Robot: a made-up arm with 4 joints. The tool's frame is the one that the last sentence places.
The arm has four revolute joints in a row. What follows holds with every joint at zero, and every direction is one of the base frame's. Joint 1 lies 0.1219 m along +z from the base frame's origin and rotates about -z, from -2.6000 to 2.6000 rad. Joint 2 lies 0.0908 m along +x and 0.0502 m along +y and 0.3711 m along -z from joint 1 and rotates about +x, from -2.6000 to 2.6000 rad. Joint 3 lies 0.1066 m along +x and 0.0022 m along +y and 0.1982 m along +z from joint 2 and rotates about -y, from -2.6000 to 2.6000 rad. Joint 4 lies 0.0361 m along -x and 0.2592 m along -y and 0.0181 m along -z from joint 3 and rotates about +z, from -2.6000 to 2.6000 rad. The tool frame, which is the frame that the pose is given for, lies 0.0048 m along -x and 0.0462 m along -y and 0.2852 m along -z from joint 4; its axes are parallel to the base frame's.
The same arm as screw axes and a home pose.
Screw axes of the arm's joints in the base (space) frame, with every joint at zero. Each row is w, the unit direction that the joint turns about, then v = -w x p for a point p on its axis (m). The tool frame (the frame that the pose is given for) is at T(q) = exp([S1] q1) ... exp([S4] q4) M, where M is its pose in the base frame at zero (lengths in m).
S1 = (0, 0, -1, 0, 0, 0)
S2 = (1, 0, 0, 0, -0.2492, -0.0502)
S3 = (0, -1, 0, -0.051, 0, -0.1974)
S4 = (0, 0, 1, -0.2068, -0.1613, 0)
M: xyz 0.1565 -0.253 -0.3543 (m) rpy 0 0 0 (deg, as in URDF)
Joint limits (deg, base to tool): -148.97..148.97 -148.97..148.97 -148.97..148.97 -148.97..148.97

